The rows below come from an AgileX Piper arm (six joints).
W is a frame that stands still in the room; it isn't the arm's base.
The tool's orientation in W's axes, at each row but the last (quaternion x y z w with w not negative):
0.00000 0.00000 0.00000 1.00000
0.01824 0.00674 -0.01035 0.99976
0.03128 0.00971 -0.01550 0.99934
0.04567 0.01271 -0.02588 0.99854
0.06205 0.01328 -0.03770 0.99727
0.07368 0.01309 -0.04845 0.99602
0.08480 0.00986 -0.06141 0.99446
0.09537 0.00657 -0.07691 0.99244
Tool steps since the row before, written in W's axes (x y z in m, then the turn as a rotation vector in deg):
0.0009 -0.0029 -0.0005 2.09 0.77 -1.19
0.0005 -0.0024 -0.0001 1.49 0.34 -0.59
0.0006 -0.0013 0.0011 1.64 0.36 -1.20
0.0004 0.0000 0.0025 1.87 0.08 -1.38
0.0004 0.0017 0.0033 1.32 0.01 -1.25
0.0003 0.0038 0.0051 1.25 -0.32 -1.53
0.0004 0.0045 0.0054 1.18 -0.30 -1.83
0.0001 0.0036 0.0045 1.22 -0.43 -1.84
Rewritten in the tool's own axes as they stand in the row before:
0.0009 -0.0029 -0.0005 2.09 0.77 -1.19
0.0006 -0.0024 0.0000 1.49 0.35 -0.58
0.0006 -0.0012 0.0012 1.65 0.34 -1.19
0.0003 0.0002 0.0025 1.90 0.05 -1.34
0.0002 0.0021 0.0031 1.35 -0.04 -1.21
-0.0002 0.0045 0.0045 1.32 -0.41 -1.44
-0.0003 0.0054 0.0046 1.26 -0.45 -1.74
-0.0006 0.0044 0.0037 1.32 -0.58 -1.73

